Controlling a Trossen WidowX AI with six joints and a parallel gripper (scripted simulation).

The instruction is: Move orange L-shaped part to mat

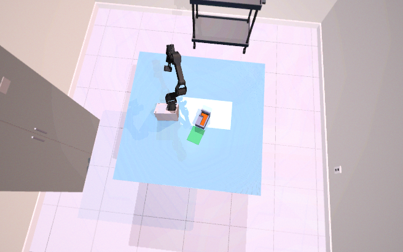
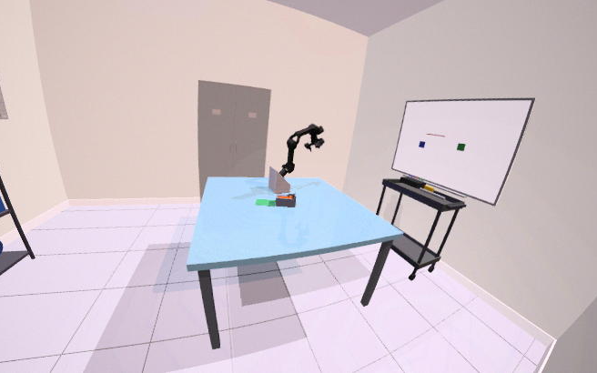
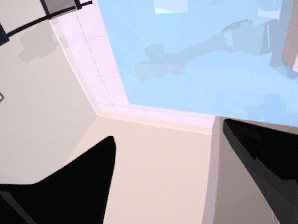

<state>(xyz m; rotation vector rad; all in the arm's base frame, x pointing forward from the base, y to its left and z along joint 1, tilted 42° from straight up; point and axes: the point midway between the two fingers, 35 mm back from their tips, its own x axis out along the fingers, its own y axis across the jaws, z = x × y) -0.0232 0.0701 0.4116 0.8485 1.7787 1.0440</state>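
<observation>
Now: the orange L-shaped part 320 mm ahead of my gripper tip, 380 mm to the right of it and 340 mm below it. From my gripper tip the other things lie so: grey tray: 310 mm ahead, 390 mm to the right, 400 mm below; then green mat: 250 mm ahead, 540 mm to the right, 400 mm below.
</observation>
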